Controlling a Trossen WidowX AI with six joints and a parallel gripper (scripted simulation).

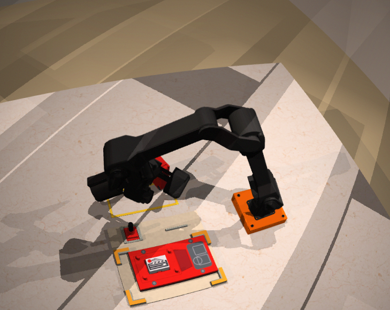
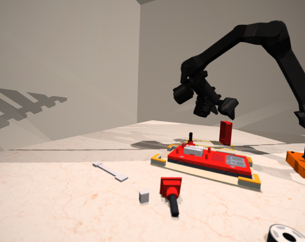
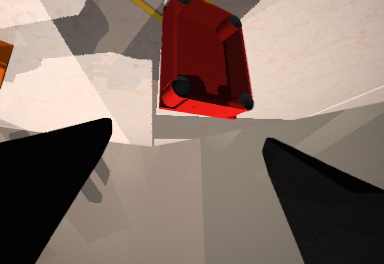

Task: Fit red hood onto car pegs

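Right now the red hood is 10 mm behind my gripper tip, 30 mm to the right of it and 70 mm below it. Round my gripper tip: grey bar: 260 mm ahead, 390 mm to the left, 120 mm below; grey engine block: 90 mm ahead, 230 mm to the left, 100 mm below; jig: 60 mm ahead, 220 mm to the left, 110 mm below.
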